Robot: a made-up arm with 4 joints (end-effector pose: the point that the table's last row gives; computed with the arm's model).
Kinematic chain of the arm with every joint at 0, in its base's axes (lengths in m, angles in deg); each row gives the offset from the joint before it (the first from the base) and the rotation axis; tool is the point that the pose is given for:
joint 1: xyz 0 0 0.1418 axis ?
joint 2: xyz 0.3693 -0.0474 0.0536 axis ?
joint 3: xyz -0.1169 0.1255 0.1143 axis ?
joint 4: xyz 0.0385 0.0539 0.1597 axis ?
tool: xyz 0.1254 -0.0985 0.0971
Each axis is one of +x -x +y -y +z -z.
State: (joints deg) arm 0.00 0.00 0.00 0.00
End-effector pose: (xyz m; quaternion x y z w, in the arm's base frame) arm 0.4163 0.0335 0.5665 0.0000 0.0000 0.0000 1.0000
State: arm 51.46 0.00 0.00 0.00
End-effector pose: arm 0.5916 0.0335 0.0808 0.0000 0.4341 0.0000 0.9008
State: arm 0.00 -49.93 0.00 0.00
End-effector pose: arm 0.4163 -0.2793 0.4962 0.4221 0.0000 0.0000 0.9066
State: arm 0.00 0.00 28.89 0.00
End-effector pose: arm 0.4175 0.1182 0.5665 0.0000 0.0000 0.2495 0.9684
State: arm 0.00 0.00 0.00 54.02
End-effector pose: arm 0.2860 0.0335 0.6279 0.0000 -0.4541 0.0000 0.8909
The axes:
joint 1: +y
joint 2: -x
joint 3: +z
joint 4: -y

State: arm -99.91 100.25 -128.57 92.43
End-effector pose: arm 0.1692 0.3053 0.4326 0.2946 0.2022 0.5981 0.7173
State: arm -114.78 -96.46 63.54 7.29
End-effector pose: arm -0.3768 -0.4582 0.3637 -0.0922 0.6857 -0.7187 0.0693
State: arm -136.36 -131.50 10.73 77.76
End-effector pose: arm -0.0531 -0.4103 0.4215 -0.7728 0.3659 -0.4777 0.2015
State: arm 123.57 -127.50 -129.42 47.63
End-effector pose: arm -0.2015 -0.4597 0.0530 0.3693 -0.7555 0.4127 0.3500
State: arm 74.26 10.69 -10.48 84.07
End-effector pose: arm 0.4764 0.1167 0.0684 -0.1067 -0.0933 0.0740 0.9871
